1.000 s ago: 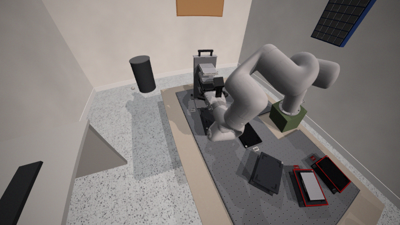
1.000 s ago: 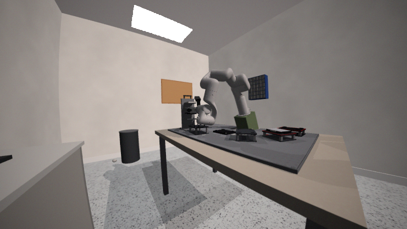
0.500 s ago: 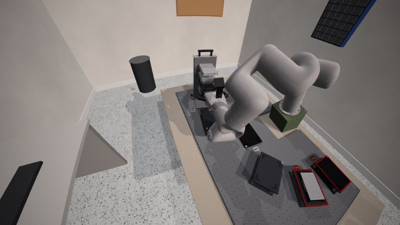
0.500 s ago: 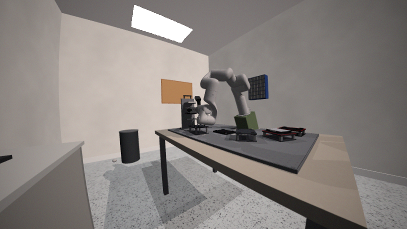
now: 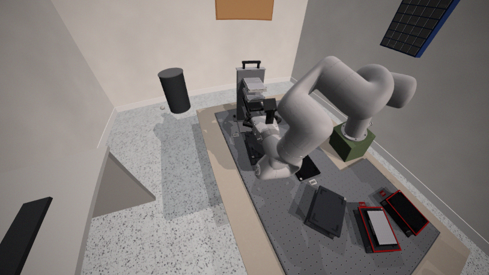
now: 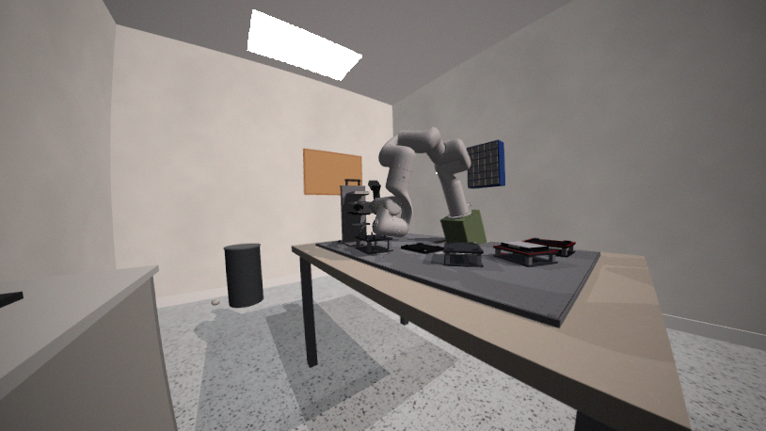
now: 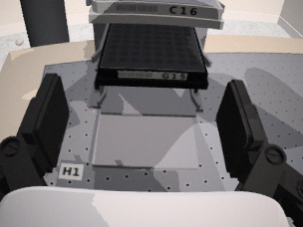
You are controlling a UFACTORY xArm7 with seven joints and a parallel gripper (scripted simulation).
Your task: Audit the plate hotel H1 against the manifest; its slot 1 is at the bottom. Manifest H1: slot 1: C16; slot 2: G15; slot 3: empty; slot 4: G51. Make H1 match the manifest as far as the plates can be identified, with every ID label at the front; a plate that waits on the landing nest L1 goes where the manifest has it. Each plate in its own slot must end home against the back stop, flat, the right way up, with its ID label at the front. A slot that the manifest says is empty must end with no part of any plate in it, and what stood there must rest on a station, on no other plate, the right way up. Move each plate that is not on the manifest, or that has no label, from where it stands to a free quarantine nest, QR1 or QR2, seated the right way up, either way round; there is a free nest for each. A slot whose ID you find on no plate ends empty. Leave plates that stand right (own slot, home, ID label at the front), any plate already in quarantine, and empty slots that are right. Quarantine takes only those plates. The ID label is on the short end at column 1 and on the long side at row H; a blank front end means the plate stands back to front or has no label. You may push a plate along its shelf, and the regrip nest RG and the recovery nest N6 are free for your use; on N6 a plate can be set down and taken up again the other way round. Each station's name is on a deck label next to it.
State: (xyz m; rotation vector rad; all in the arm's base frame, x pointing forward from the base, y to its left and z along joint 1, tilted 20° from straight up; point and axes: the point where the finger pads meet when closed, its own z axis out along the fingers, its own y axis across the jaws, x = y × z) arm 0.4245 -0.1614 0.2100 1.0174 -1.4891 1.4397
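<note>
Right now my hand is 120 mm to the left of the dark plate, 30 mm above it and 10 mm past it. Also, from my hand: red-framed nest (560 mm to the left, 540 mm behind, 160 mm below); RG label (200 mm below, 170 mm to the left); H1 deck label (200 mm below, 90 mm ahead, 70 mm to the right).
</note>
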